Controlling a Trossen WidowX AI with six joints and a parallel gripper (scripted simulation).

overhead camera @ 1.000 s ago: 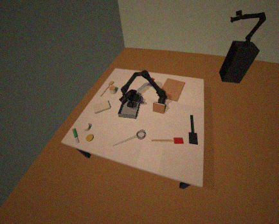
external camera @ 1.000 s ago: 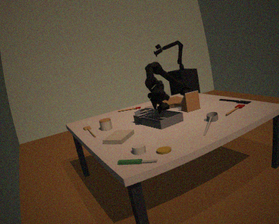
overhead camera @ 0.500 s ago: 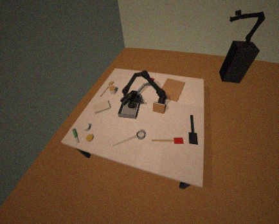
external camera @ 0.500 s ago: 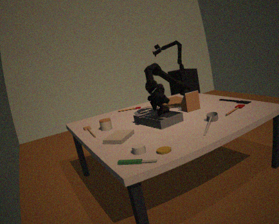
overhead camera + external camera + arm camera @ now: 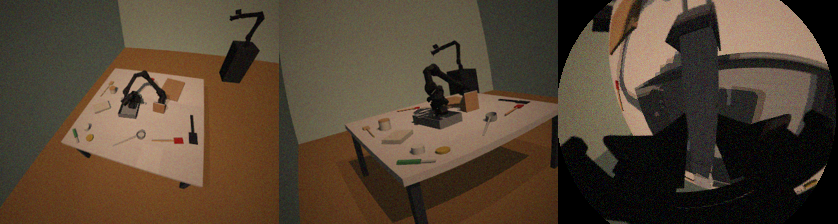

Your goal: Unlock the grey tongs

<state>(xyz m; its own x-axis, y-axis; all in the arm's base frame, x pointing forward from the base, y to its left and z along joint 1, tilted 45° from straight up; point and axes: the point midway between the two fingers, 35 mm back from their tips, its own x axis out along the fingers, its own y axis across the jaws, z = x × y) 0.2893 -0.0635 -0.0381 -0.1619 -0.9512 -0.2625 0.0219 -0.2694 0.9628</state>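
Now: gripper tip 4 cm short of the grey roasting tin and 6 cm to the right of it. Round my gripper tip: red-tipped stick: 8 cm behind, 49 cm to the right, 2 cm below; then beige slab: 37 cm ahead, 12 cm to the left, 2 cm below; then wooden board: 40 cm behind, 31 cm to the right, 2 cm below.
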